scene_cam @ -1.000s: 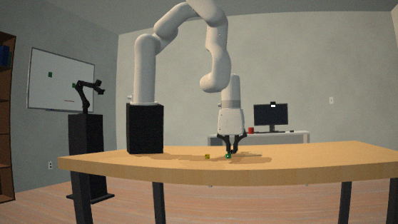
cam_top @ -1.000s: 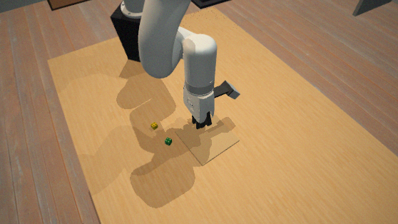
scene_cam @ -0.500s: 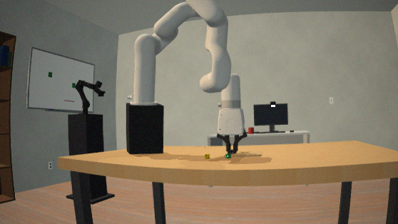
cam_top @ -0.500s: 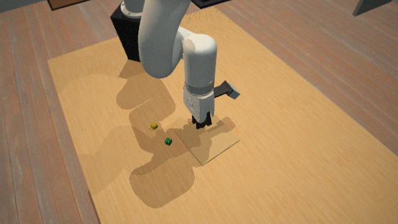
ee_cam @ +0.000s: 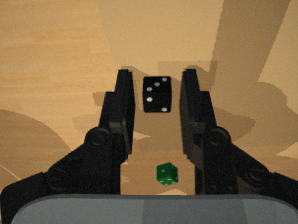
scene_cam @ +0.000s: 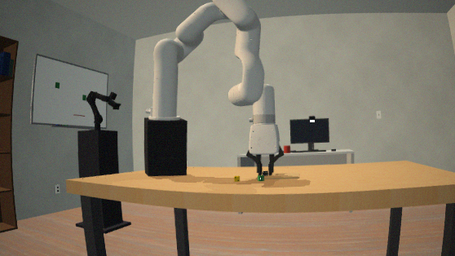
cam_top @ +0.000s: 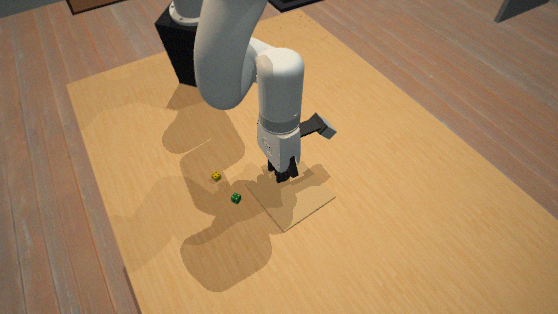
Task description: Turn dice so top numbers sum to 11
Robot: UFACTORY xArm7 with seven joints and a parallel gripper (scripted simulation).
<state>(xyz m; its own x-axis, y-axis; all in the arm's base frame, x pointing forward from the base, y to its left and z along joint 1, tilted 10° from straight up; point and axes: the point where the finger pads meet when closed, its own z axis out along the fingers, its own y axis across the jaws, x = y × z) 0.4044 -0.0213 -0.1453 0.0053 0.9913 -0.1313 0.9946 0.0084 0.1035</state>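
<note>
Right now the black die is 1 cm below my hand. Round my hand: yellow die: 12 cm to the right, 6 cm behind, 2 cm below; then green die: 11 cm to the right, 2 cm below, 1 cm ahead; then tan mat: 5 cm ahead, 2 cm below.
</note>
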